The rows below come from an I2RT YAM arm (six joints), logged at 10 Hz.
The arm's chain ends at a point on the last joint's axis. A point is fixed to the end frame.
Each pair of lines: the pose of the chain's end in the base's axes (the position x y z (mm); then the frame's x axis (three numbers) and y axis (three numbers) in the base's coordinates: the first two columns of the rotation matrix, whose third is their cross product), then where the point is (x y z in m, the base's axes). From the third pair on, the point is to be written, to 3 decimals.
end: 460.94 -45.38 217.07 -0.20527 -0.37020 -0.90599 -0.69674 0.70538 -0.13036
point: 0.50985 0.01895 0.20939
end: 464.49 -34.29 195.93 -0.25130 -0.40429 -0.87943 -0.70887 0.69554 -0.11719
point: 0.51236 0.03004 0.18327
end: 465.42 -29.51 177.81 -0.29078 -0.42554 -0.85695 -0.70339 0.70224 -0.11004
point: 0.514 0.034 0.161
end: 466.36 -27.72 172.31 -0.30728 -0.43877 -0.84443 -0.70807 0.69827 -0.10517
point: 0.514 0.035 0.154
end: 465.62 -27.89 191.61 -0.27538 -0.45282 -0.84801 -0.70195 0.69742 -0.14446
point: 0.514 0.035 0.174
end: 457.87 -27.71 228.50 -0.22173 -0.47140 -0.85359 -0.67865 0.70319 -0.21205
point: 0.508 0.034 0.213
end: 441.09 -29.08 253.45 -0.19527 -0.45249 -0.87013 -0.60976 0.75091 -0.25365
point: 0.497 0.029 0.242
